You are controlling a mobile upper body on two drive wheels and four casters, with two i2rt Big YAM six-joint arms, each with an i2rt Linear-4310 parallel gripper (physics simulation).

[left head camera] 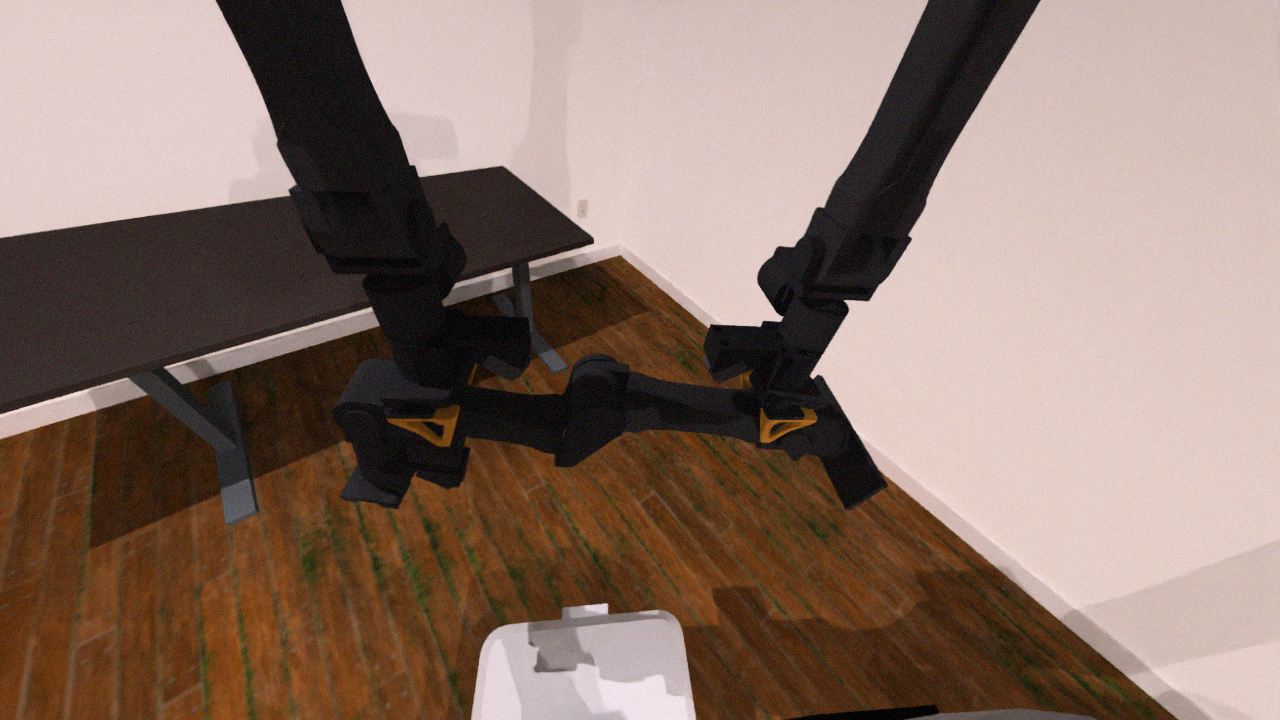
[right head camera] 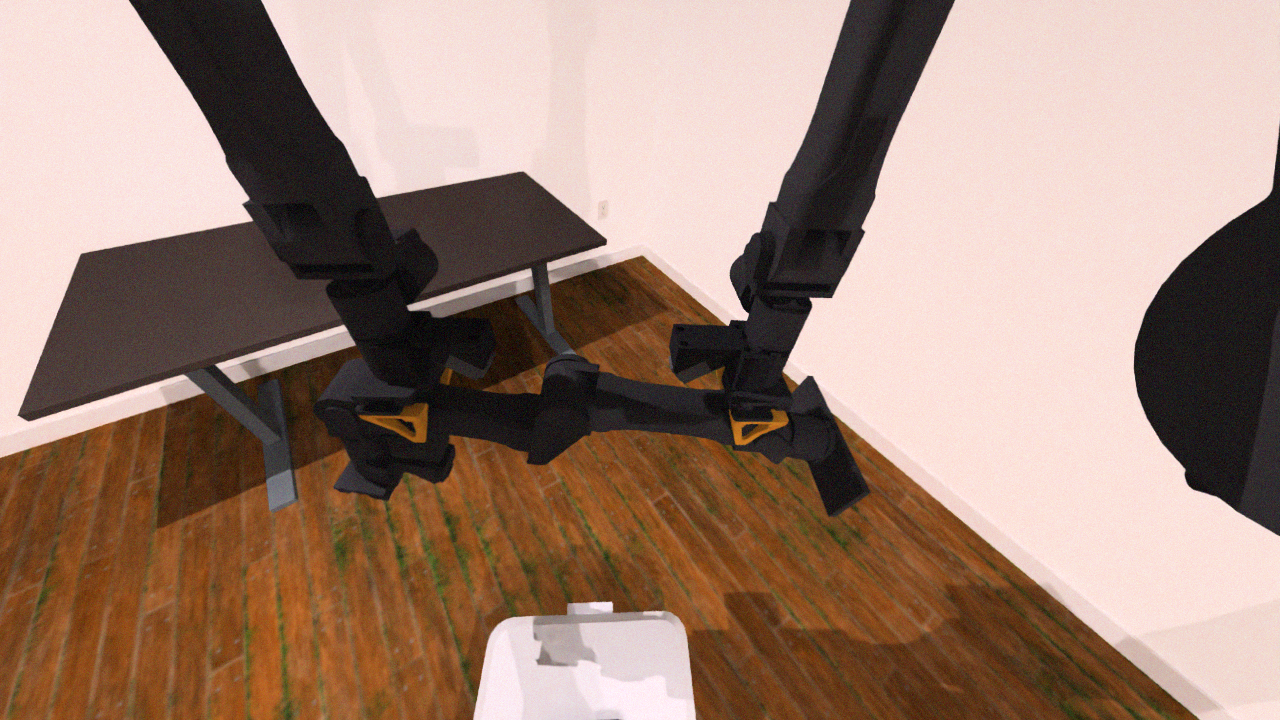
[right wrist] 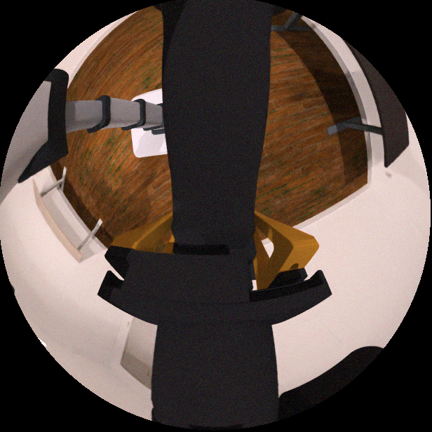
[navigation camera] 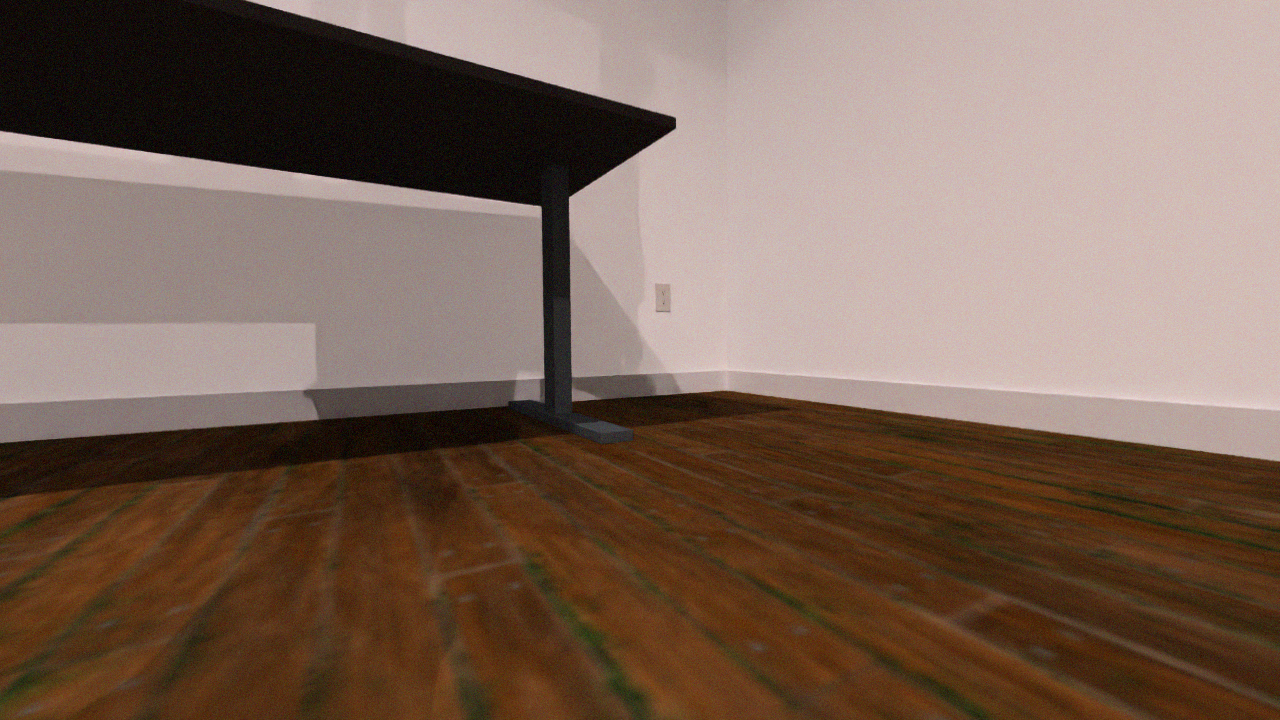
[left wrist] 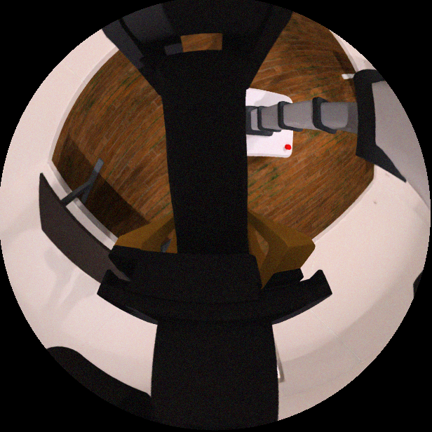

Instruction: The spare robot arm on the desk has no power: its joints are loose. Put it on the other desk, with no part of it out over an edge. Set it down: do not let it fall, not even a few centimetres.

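The spare arm is black and hangs roughly level in the air over the floor, with both end parts angled down. My left gripper is shut on its link near the left end. My right gripper is shut on its link near the right end. Orange fingers show on both sides of the link in each wrist view. The dark desk stands beyond, at the left in the head views. My left arm hides part of its top.
My white base shows at the bottom. A wall runs along the right. The desk's grey leg stands on the wooden floor. A pale desk shows at the left in the right wrist view.
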